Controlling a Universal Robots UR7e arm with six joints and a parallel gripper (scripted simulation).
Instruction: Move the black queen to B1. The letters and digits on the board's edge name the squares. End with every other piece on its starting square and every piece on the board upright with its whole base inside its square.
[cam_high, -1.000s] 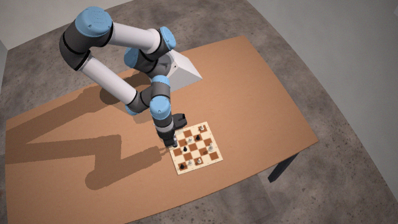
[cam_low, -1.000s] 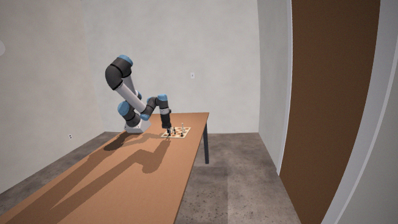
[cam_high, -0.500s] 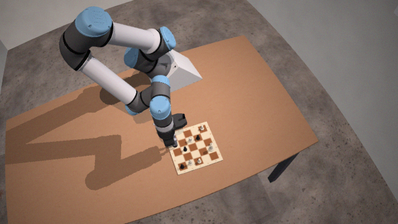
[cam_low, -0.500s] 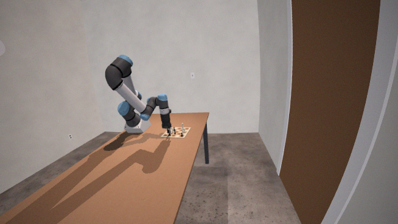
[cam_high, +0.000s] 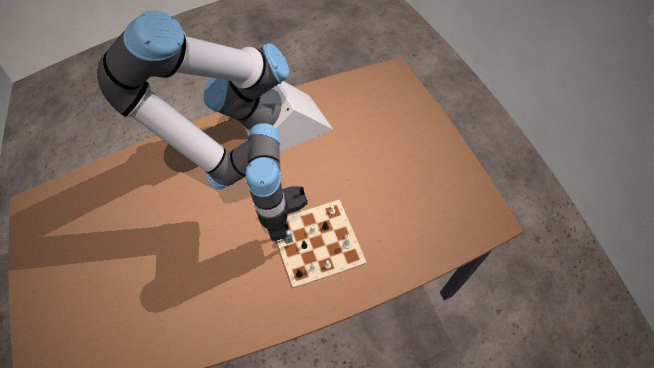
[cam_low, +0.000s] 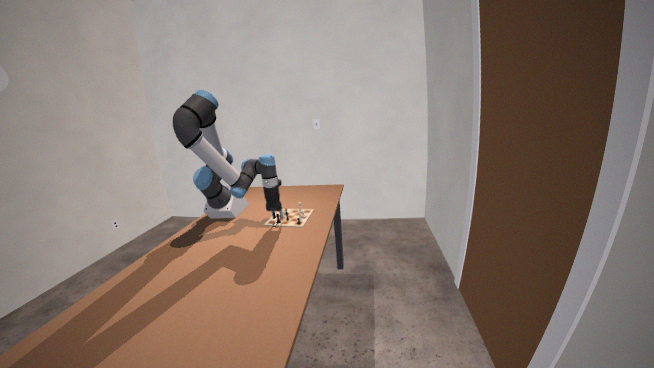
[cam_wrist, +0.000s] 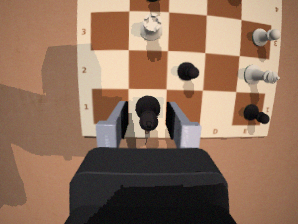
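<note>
My hand is 1 cm above the black queen. The rest, counted from my hand: chessboard 4 cm ahead, 7 cm to the left, 4 cm below.
</note>
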